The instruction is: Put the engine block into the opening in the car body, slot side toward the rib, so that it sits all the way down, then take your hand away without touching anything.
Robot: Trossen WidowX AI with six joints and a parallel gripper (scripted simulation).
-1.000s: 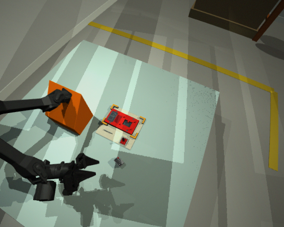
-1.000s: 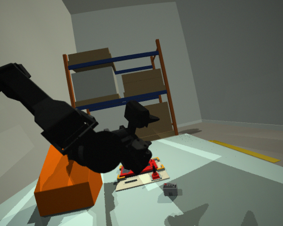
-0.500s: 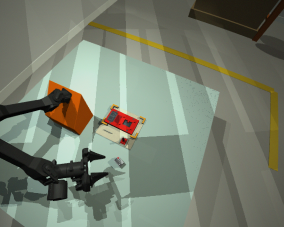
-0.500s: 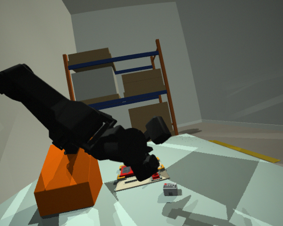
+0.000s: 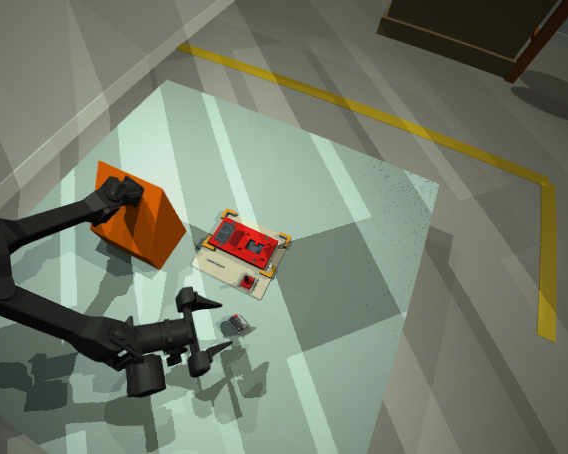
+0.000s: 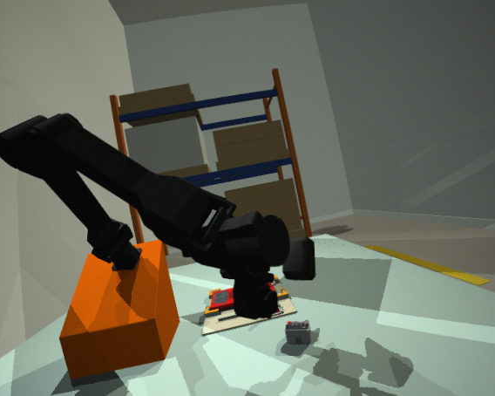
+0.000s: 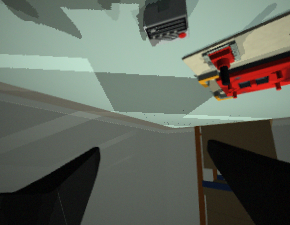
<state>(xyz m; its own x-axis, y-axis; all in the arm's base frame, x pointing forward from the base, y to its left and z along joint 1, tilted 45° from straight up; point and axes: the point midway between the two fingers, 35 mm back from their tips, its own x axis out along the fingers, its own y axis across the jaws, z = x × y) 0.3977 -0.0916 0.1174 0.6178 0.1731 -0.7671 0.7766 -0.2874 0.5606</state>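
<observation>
The grey engine block is 150 mm below my gripper tip and 20 mm to the left of it.
</observation>
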